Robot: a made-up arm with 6 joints.
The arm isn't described. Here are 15 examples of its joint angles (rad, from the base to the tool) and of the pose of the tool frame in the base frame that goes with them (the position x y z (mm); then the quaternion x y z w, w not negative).
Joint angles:
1: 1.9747 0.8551 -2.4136 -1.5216 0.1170 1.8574
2: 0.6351 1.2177 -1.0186 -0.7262 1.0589 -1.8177
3: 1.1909 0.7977 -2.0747 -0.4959 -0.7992 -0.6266
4: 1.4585 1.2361 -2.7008 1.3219 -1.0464 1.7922
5: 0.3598 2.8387 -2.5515 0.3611 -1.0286 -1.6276
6: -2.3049 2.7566 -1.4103 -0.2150 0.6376 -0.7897
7: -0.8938 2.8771 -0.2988 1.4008 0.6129 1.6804
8: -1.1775 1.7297 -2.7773 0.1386 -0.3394 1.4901
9: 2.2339 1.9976 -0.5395 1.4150 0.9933 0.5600
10: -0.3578 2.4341 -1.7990 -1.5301 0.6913 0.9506
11: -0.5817 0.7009 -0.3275 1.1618 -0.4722 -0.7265
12: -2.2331 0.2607 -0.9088 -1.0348 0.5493 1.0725
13: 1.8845 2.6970 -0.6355 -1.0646 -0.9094 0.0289
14: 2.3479 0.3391 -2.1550 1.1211 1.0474 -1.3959
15: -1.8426 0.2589 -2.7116 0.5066 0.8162 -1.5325
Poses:
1: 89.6 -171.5 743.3 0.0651 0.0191 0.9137 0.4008
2: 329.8 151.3 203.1 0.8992 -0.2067 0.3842 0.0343
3: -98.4 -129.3 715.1 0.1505 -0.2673 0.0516 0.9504
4: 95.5 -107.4 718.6 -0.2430 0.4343 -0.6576 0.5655
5: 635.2 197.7 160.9 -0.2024 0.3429 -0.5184 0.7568
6: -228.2 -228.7 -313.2 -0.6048 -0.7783 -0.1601 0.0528
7: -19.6 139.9 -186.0 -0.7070 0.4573 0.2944 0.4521
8: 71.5 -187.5 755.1 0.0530 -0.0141 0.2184 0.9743
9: -219.5 109.3 -138.6 0.1605 -0.8687 0.2261 0.4104
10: 527.1 -283.9 -10.3 0.0732 0.8405 -0.4660 0.2668
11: 226.3 -212.4 167.5 0.4642 0.5687 -0.2194 0.6426
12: -124.8 -66.7 470.6 0.5587 0.0249 -0.7762 0.2910
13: -122.4 92.2 -281.2 0.9087 -0.1785 -0.3547 0.1289
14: 157.2 -301.8 578.8 -0.1827 -0.4110 0.7281 0.5173
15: 190.4 515.0 453.9 -0.2042 -0.0429 -0.9770 0.0437
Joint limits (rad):
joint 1: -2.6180..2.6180
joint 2: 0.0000..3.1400
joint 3: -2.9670..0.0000
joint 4: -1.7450..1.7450
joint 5: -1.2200..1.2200
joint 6: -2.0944..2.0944
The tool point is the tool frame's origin. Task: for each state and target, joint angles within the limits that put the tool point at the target. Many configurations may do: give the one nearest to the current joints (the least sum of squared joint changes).
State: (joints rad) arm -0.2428 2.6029 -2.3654 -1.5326 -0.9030 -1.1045
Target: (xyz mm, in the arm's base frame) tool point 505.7 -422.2 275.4
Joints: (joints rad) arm -0.8041 2.5304 -2.5685 -1.4761 -0.5971 -1.1045
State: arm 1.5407 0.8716 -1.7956 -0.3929 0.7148 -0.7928
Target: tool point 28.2 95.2 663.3
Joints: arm 1.5712 0.8445 -1.9018 -0.3762 0.6458 -0.7928
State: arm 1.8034 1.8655 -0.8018 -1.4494 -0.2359 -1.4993
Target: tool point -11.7 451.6 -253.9
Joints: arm 1.5623 2.6178 -1.4073 -1.4224 -0.1244 -1.4993
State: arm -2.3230 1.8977 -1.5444 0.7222 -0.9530 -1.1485
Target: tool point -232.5 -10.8 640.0
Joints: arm -2.6180 1.3451 -2.0192 1.1029 -1.2200 -1.1485
